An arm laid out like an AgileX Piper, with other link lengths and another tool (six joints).
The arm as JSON. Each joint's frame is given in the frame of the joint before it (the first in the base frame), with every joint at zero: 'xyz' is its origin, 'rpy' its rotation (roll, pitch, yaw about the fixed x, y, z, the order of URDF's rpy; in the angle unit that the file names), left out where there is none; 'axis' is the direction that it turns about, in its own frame. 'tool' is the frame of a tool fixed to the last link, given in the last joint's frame.
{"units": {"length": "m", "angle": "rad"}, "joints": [
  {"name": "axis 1", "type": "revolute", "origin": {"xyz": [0.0, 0.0, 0.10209], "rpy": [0.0, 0.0, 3.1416]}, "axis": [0.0, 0.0, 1.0]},
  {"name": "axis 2", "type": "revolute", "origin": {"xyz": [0.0, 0.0, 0.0], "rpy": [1.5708, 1.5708, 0.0]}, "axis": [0.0, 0.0, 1.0]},
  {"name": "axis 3", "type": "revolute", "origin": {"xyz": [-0.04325, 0.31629, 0.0], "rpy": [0.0, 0.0, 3.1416]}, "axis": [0.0, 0.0, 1.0]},
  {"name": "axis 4", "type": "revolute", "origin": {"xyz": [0.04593, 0.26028, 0.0], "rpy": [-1.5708, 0.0, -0.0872]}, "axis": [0.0, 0.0, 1.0]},
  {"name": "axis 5", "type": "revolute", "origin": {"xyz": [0.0, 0.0, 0.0], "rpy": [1.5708, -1.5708, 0.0]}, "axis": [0.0, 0.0, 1.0]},
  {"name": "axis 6", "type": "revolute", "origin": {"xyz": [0.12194, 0.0, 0.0], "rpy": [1.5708, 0.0, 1.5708]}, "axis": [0.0, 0.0, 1.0]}
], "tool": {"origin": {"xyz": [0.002, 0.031, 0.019], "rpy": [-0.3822, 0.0, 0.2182]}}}
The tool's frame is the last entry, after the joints.
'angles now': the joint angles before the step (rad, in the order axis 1, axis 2, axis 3, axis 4, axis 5, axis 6). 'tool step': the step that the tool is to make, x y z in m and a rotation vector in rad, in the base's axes. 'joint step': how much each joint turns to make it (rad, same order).
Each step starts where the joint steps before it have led.
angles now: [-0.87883, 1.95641, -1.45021, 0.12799, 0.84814, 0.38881]
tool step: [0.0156, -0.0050, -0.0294, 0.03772, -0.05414, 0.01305]
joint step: [-0.00034, 0.07866, 0.00008, 0.10602, -0.07546, -0.07672]
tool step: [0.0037, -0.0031, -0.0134, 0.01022, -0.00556, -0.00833]
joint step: [-0.00005, 0.03221, 0.00012, 0.01865, -0.02764, -0.00712]
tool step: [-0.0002, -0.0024, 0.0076, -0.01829, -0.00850, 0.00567]
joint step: [-0.00319, -0.01023, -0.01012, -0.00363, 0.00209, -0.00706]
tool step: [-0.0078, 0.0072, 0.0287, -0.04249, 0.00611, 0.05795]
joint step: [-0.00187, -0.06759, -0.00086, -0.02634, 0.04741, -0.04073]
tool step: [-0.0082, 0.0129, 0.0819, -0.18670, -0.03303, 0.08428]
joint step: [0.01975, -0.15680, -0.05010, -0.09008, 0.04682, -0.02970]
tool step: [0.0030, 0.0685, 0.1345, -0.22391, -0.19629, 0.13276]
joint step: [0.11215, -0.23184, -0.10381, -0.00094, 0.04071, -0.02008]
